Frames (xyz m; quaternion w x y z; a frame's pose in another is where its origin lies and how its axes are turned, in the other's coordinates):
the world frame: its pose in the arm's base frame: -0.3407 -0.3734 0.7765 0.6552 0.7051 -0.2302 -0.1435
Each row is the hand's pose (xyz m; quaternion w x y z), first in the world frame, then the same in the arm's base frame.
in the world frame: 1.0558 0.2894 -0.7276 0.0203 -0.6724 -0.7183 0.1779
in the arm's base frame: 0.8869 -0.3007 1.2408 0.3476 -0.5702 -0.5042 -0.5476
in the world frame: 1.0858 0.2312 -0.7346 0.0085 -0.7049 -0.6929 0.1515
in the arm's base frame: 0.9240 -0.3081 1.1869 0.3648 -0.5901 -0.4616 -0.5528
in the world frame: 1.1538 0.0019 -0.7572 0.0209 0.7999 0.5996 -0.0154
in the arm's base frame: 1.0247 -0.3154 0.9689 0.4145 -0.6284 -0.2841 -0.5938
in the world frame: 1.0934 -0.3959 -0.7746 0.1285 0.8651 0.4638 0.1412
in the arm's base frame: 1.0363 -0.2554 0.5708 0.3988 -0.6915 -0.0506 -0.6002
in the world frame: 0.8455 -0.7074 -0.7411 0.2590 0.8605 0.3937 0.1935
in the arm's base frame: 0.8505 -0.1460 0.2344 0.3186 -0.7584 0.0616 -0.5653
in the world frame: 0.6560 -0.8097 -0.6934 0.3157 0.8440 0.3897 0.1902
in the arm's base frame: 0.6788 -0.0861 0.1096 0.2712 -0.7877 0.0726 -0.5484
